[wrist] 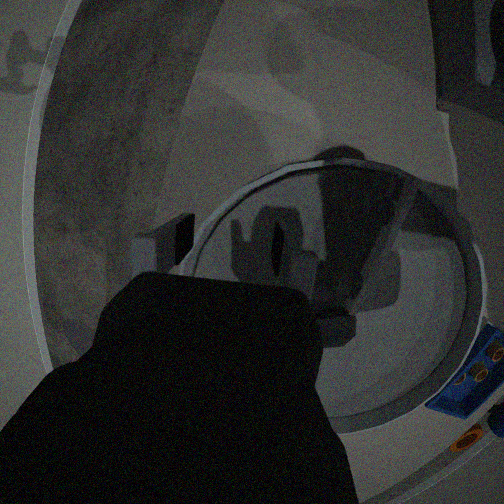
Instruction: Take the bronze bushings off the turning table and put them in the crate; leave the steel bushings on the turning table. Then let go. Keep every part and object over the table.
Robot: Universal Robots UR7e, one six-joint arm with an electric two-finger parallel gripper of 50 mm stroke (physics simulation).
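Observation:
In the dim wrist view my gripper (222, 245) is open and empty, its fingers over the near left rim of the round turning table (410, 350). A wide dark shadow covers the top of the disc, and I can make out no bushing on it. The blue crate (450, 402) stands just past the disc's right rim, cut by the frame edge, with bronze bushings (479, 371) inside. One more bronze bushing (466, 439) lies on the table top below the crate, outside it.
A pale ring line (30, 200) curves down the left of the table top. A dark block (470, 55) fills the top right corner. A dark blue thing (497, 420) shows at the right edge, near the loose bushing.

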